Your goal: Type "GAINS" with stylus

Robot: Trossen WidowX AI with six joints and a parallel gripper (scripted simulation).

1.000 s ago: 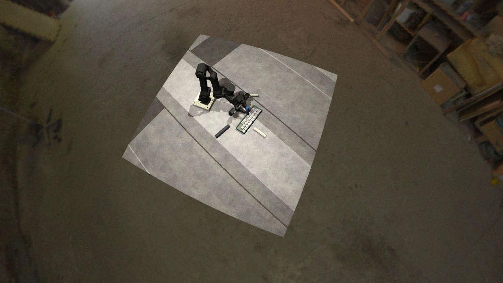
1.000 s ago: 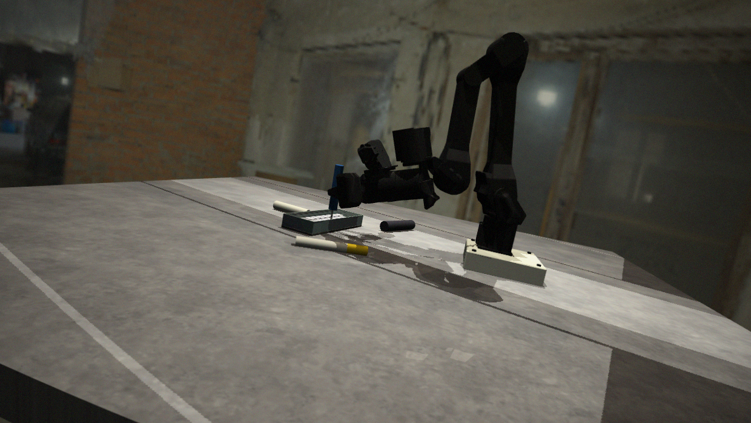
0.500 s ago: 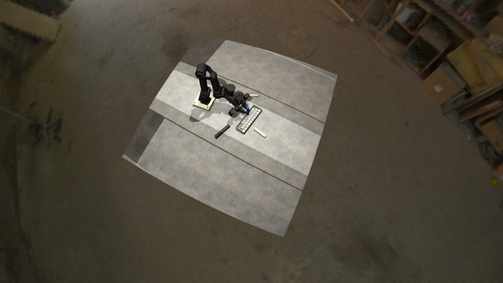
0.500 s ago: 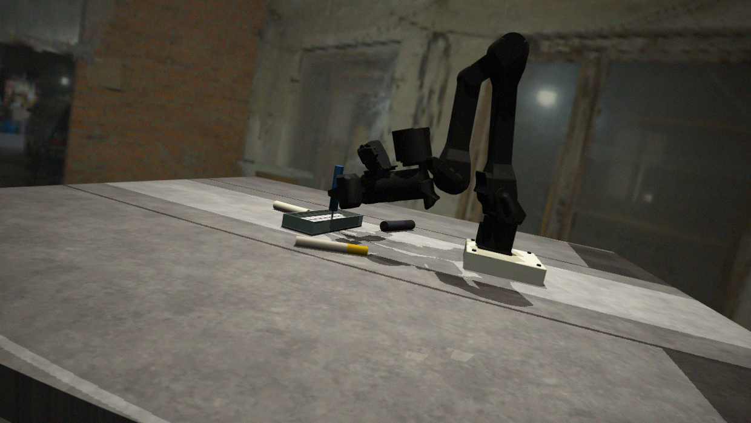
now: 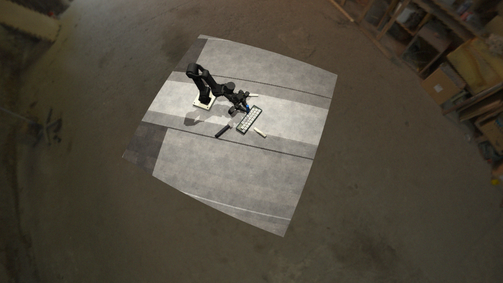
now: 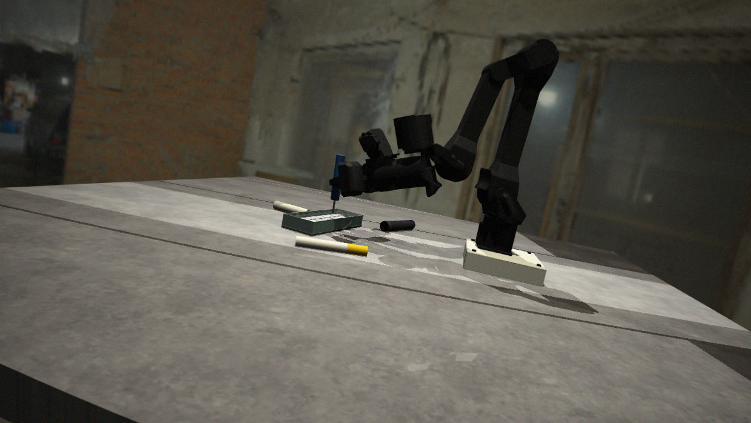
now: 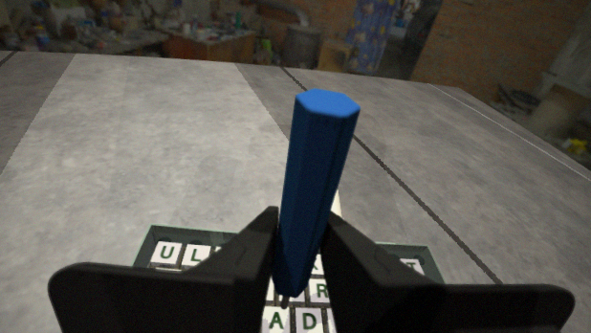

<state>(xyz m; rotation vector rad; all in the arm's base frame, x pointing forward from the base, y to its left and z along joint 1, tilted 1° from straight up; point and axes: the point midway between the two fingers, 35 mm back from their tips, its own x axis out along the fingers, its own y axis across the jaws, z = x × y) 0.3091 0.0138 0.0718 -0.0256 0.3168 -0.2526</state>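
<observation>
My gripper tip is 1 cm past the stylus tip and 5 cm above it. The rest, counted from my gripper tip: black cylinder 13 cm behind, 17 cm to the right, 9 cm below; cream cylinder 11 cm ahead, 8 cm to the right, 9 cm below; blue stylus 1 cm behind, 2 cm below.
</observation>
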